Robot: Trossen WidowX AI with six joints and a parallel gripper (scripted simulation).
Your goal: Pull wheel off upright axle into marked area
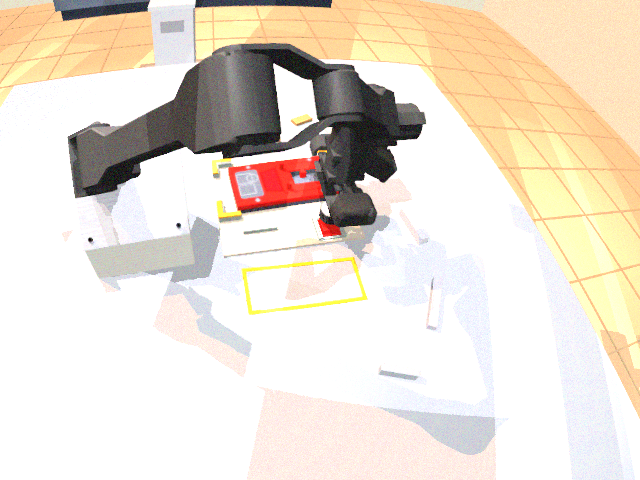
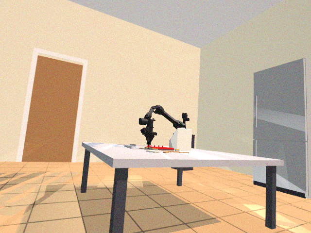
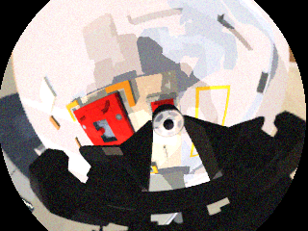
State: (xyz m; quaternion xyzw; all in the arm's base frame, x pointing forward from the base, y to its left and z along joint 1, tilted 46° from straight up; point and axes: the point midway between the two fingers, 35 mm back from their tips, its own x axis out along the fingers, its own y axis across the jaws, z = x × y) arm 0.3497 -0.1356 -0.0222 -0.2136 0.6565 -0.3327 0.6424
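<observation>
Right now the black upright axle is 10 mm below my gripper tip. Round my gripper tip: wheel right at my gripper tip; then grey bar 200 mm to the right, 110 mm ahead, 40 mm below; then white fixture board 100 mm to the left, 50 mm behind, 40 mm below.
</observation>
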